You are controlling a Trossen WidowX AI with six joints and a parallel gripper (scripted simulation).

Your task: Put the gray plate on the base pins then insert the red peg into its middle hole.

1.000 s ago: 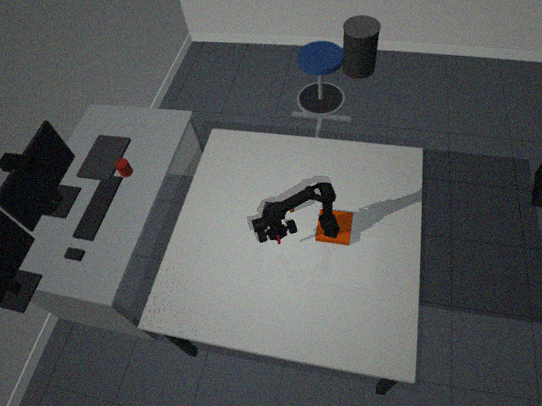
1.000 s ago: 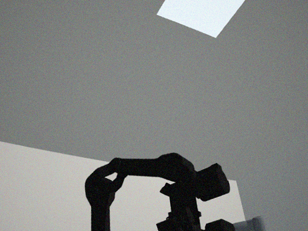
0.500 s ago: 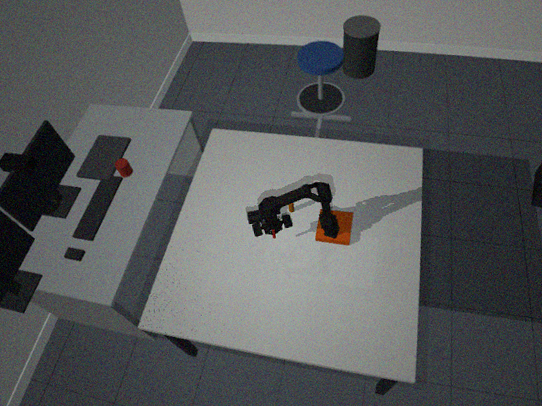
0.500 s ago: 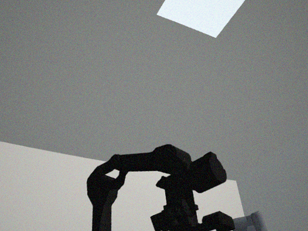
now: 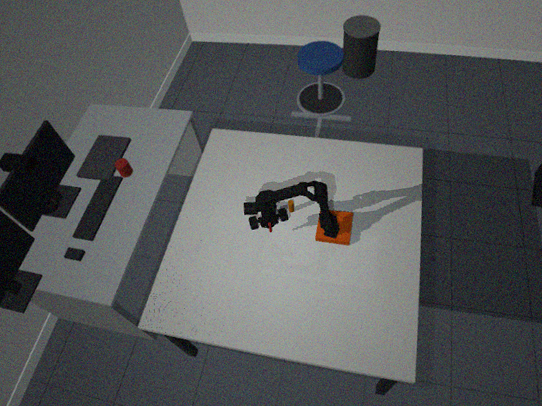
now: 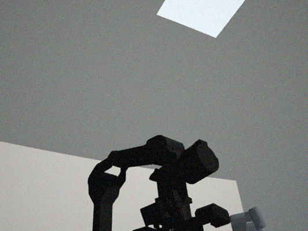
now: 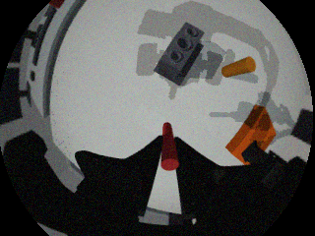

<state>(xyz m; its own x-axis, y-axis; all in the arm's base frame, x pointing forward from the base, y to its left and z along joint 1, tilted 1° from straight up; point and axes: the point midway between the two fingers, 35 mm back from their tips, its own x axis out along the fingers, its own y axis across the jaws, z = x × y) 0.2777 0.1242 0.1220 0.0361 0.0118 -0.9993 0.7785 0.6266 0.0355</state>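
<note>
My gripper tip is 8 cm short of the gray plate, 12 cm to the left of it and 7 cm above it. From my gripper tip the other things lie so: base 8 cm ahead, 12 cm to the right, 11 cm below; then red peg right at my gripper tip.
</note>
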